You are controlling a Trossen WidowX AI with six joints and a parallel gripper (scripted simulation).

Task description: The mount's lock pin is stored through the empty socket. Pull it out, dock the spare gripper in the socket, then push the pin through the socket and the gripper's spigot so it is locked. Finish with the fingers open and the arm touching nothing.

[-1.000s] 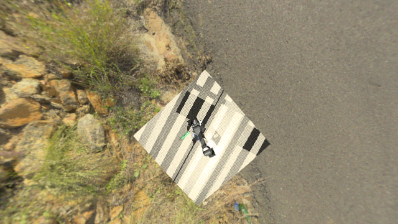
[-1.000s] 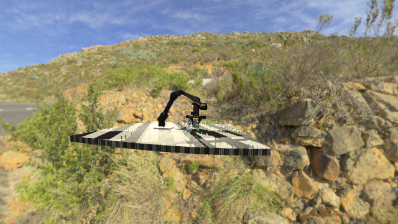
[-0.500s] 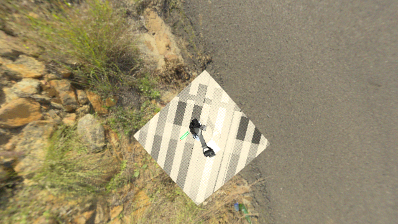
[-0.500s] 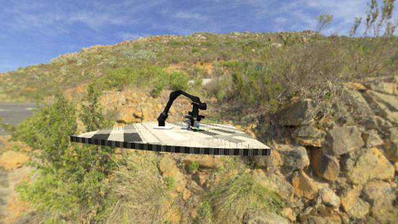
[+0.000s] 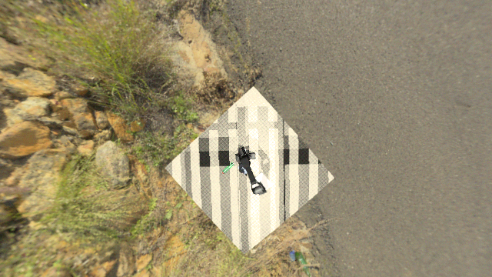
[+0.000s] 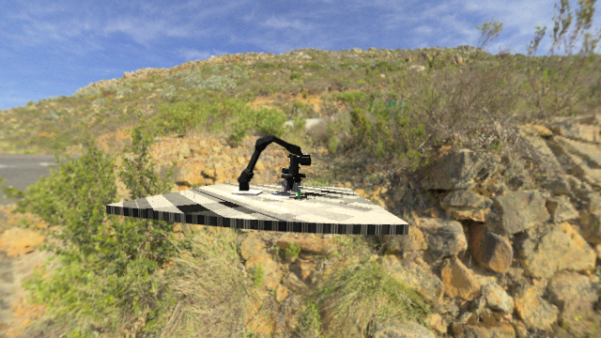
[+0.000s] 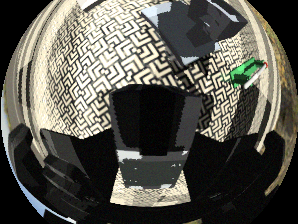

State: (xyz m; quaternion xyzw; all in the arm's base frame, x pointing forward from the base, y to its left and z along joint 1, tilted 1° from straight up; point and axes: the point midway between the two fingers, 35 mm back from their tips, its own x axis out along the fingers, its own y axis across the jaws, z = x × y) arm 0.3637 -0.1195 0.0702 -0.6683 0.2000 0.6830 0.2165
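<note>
My gripper tip is 8 cm past the grey mount and 11 cm to the right of it. From my gripper tip the other things lie so: green strip: 3 cm ahead, 23 cm to the left, 3 cm below; spare gripper: 1 cm ahead, 1 cm to the right, 2 cm above.
</note>
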